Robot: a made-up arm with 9 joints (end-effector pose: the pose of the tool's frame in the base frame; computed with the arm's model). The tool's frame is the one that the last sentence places.
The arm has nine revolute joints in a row. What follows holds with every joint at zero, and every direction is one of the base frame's. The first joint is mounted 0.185 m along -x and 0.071 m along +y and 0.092 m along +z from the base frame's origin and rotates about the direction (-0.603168, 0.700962, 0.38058). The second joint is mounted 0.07 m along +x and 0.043 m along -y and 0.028 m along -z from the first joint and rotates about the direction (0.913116, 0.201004, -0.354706). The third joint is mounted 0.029 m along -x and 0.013 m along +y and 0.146 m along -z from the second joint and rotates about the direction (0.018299, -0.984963, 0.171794). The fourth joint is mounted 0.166 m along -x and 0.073 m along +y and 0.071 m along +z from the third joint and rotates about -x. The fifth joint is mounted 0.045 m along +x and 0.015 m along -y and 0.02 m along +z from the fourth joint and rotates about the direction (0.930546, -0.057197, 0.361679). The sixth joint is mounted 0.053 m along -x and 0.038 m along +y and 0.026 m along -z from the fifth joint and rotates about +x. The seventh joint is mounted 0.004 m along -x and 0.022 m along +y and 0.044 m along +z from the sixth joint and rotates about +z. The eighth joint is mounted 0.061 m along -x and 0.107 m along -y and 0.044 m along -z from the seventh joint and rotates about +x. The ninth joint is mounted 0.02 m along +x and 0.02 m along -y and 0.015 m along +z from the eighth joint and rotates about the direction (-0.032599, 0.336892, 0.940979). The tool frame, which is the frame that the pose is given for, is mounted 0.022 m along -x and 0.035 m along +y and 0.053 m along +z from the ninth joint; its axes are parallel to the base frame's.
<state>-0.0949 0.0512 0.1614 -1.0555 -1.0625 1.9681 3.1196 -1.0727 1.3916</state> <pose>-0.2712 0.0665 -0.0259 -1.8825 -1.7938 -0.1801</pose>
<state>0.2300 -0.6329 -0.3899 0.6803 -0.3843 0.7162 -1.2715 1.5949 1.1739</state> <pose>-0.5000 0.0230 0.0040 -0.1722 -0.6958 0.7010</pose>
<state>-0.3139 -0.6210 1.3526 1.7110 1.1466 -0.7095 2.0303 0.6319 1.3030</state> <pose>-0.0941 0.1141 -0.2161 -1.1999 2.1062 0.9249</pose>
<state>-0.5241 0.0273 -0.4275 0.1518 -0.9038 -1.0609 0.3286 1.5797 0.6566</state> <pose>-0.2163 0.1850 0.1927 0.1384 0.6356 0.0959</pose>
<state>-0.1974 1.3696 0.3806 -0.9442 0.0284 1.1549 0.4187 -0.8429 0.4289</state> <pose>-0.2717 0.2887 0.1940 1.9911 -1.4751 -0.4707</pose>
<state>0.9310 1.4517 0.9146 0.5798 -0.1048 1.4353 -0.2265 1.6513 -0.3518</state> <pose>-0.4276 0.3023 -0.0439 2.7055 -0.6430 -0.7811</pose>
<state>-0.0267 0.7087 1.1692 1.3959 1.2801 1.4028 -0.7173 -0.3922 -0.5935</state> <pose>-0.3525 0.2683 -0.1420 1.2597 -0.0265 -0.6897</pose>
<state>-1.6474 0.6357 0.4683 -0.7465 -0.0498 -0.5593 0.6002 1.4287 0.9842</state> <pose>-0.0734 0.2245 0.0378 -0.4918 2.6666 -1.4228</pose>
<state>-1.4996 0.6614 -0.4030 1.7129 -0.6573 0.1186 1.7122 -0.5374 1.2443</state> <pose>-0.1926 0.1060 0.2139 -1.1450 0.9981 1.7739</pose>
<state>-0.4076 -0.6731 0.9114 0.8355 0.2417 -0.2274 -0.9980 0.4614 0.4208</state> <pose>-0.2871 -0.0474 -0.3784 -0.4723 -1.6956 -0.1618</pose>
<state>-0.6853 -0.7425 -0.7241 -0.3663 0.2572 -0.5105 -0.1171 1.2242 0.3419</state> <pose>-0.3064 0.0539 0.0681 1.0190 -0.2753 -0.0694</pose>
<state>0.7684 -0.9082 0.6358 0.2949 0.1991 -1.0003 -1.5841 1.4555 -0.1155</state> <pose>-0.3467 -0.4170 0.0176 0.6770 -1.1904 1.1246</pose>
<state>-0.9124 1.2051 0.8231 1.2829 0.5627 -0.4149 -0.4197 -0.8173 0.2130</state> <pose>-0.2649 0.3728 0.2308 0.0251 0.2876 -1.2777</pose>
